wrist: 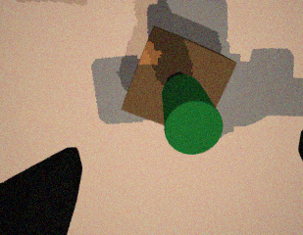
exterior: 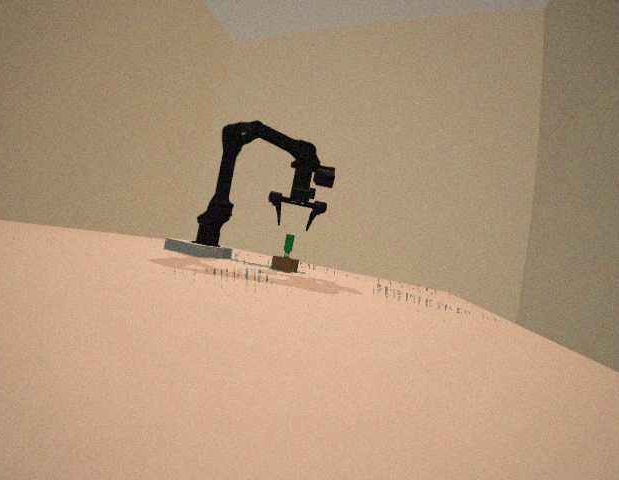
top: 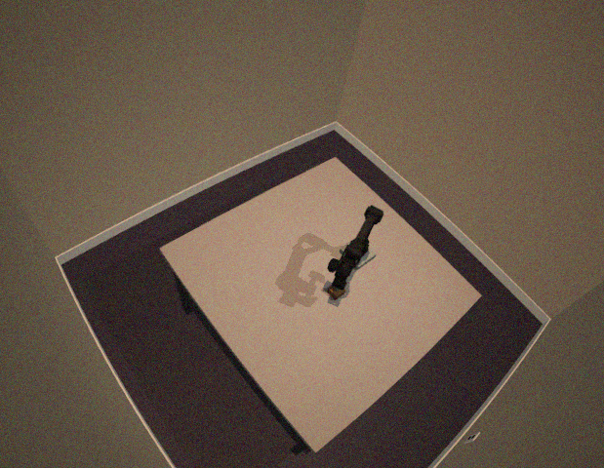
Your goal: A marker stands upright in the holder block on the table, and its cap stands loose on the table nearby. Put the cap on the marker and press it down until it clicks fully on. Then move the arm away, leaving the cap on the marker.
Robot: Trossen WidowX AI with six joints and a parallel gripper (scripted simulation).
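My gripper tip is 5 cm above the green cap. Also, from my gripper tip: brown holder block 12 cm below.
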